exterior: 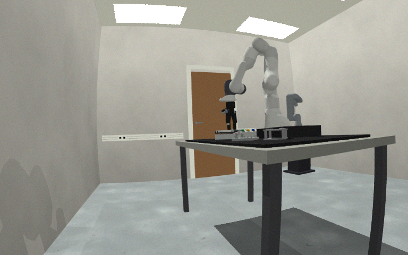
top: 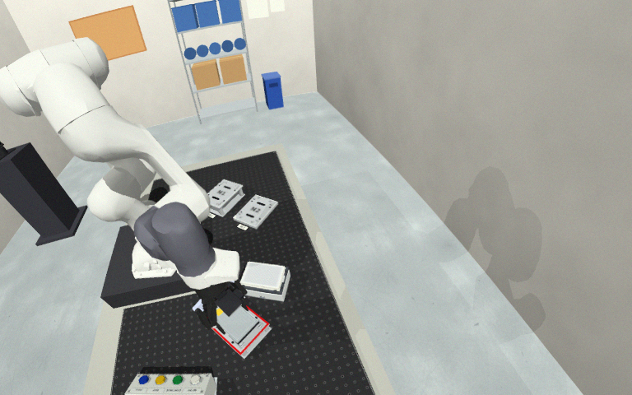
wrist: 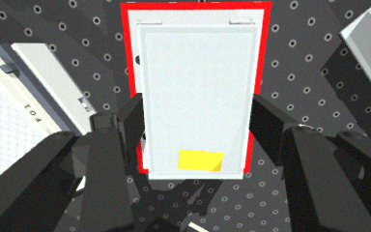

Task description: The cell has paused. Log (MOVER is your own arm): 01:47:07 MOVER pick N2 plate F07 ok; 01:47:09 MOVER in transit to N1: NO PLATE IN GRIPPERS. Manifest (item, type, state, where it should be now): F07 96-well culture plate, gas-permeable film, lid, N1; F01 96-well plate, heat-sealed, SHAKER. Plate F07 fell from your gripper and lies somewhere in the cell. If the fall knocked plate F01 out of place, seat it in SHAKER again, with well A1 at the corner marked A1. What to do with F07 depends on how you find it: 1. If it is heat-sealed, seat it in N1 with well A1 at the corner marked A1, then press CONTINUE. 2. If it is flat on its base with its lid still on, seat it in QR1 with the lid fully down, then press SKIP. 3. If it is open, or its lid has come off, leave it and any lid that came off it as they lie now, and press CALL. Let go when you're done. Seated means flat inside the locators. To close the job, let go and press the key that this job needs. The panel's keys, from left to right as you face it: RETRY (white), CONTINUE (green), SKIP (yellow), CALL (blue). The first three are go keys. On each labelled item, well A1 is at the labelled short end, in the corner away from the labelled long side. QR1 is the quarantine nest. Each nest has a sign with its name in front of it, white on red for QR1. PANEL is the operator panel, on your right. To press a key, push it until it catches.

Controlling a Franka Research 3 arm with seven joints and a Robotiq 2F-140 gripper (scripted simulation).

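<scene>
Now: hand 220 mm past the yellow skip key, 130 mm to the left of it and 20 mm above it. Round my hand: white 96-well plate (120 mm ahead, 120 mm to the left, 20 mm below); pale flat rectangular piece (10 mm below); white retry key (120 mm behind, 150 mm to the right, 20 mm below).
</scene>
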